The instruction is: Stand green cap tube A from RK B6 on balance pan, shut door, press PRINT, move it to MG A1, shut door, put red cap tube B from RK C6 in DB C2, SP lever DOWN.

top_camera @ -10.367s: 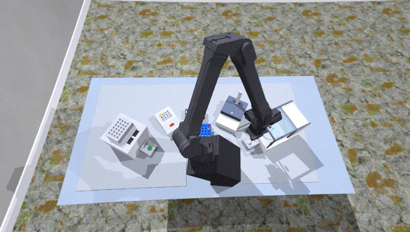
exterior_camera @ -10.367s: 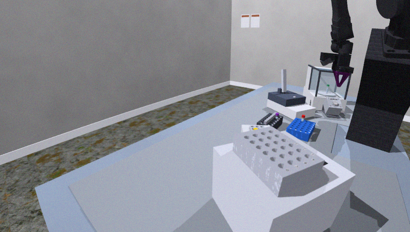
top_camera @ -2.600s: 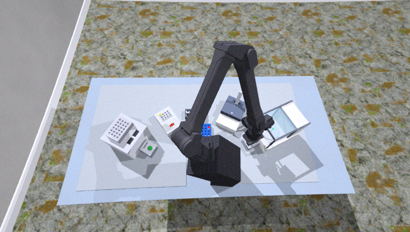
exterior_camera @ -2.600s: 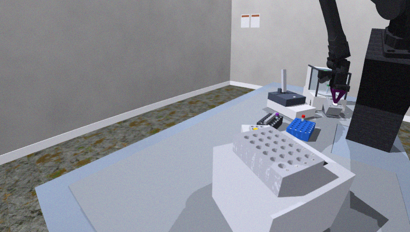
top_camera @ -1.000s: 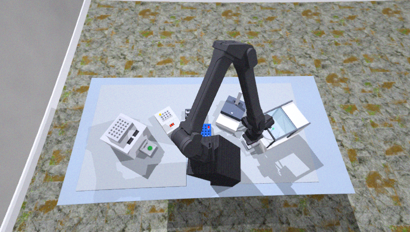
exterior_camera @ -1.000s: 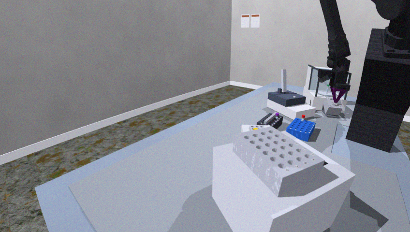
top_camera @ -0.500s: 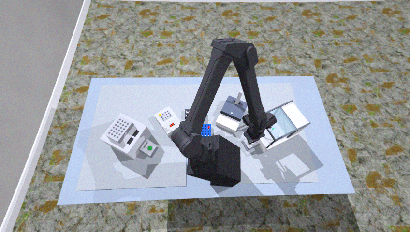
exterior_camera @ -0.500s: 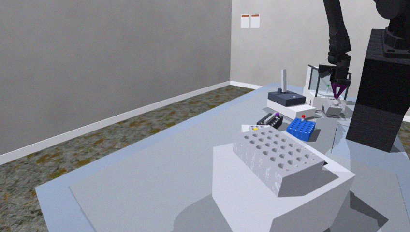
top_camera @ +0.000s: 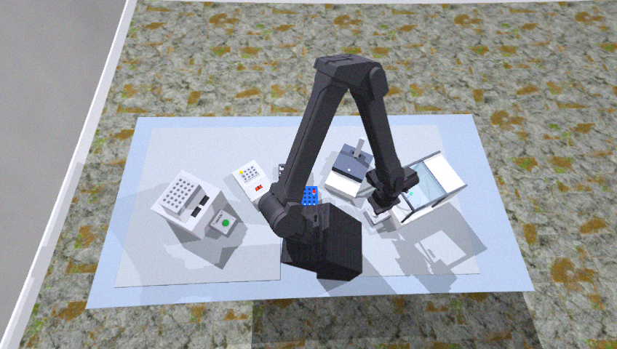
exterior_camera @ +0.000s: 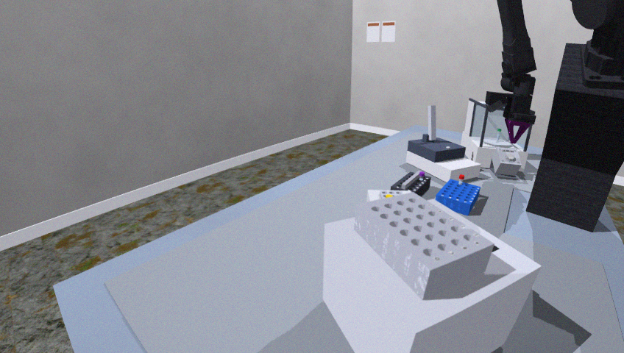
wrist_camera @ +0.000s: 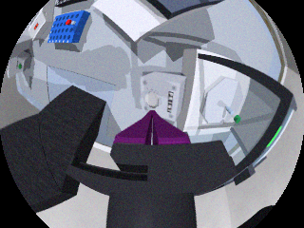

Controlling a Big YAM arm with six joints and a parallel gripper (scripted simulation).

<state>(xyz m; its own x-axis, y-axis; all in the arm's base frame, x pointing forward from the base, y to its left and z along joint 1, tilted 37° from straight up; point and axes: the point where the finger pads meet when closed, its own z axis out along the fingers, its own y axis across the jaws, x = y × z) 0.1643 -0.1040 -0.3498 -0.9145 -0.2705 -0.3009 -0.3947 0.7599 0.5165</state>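
My hand is 5 cm above the white print key. The rest, counted from my hand: balance door (11 cm to the right, 9 cm above, 5 cm ahead); SP lever (26 cm ahead, 5 cm to the left, 2 cm above); round pan (13 cm to the right, 6 cm ahead, 4 cm below).
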